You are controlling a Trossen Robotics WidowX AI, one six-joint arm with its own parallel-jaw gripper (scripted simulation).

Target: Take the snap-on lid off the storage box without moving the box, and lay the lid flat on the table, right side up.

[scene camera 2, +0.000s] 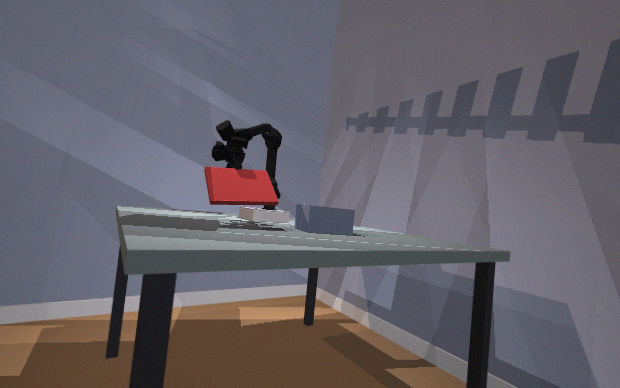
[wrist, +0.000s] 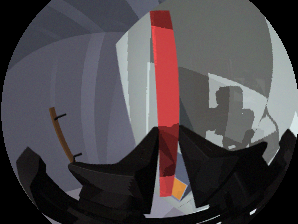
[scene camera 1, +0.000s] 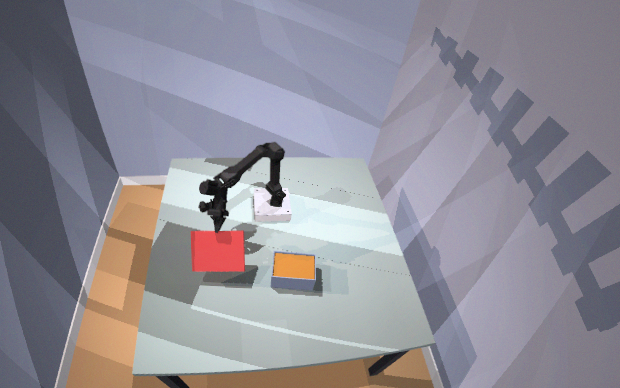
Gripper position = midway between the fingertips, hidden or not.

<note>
My gripper (scene camera 2: 236, 171) carries a red lid (scene camera 2: 226, 186). Also in view: a grey storage box (scene camera 2: 314, 219).
The red lid is seen too in the wrist view (wrist: 165, 57) and in scene camera 1 (scene camera 1: 224, 251). My gripper also shows in the wrist view (wrist: 167, 130).
</note>
